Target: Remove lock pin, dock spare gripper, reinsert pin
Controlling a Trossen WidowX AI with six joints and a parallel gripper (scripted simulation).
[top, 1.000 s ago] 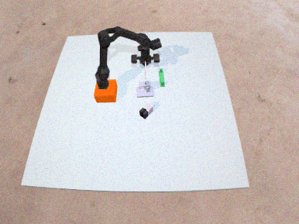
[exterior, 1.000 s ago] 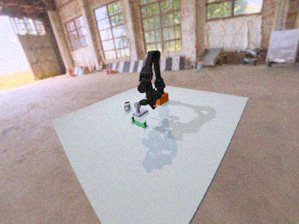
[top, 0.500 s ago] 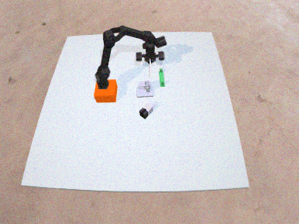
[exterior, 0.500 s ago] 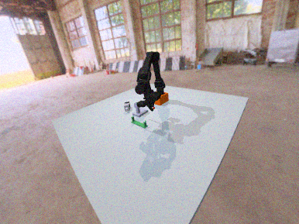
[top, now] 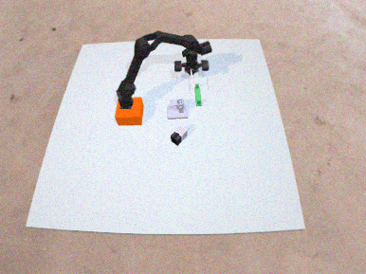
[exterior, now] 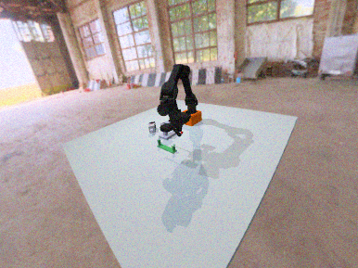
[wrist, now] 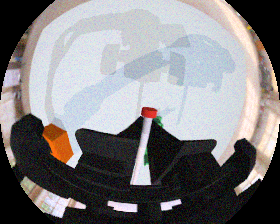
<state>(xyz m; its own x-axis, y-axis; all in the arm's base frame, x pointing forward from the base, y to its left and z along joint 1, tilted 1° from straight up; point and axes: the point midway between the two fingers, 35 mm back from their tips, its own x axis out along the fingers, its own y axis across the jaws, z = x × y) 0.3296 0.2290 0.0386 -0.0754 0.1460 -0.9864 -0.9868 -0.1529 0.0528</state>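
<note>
Now: gripper tip 8 cm to the left of the green bar, 7 cm above it and 5 cm short of it. From my gripper tip the other things lie so: spare gripper (36 cm to the right, 6 cm below, 2 cm behind); then mount (21 cm to the right, 5 cm behind, 4 cm below).
</note>
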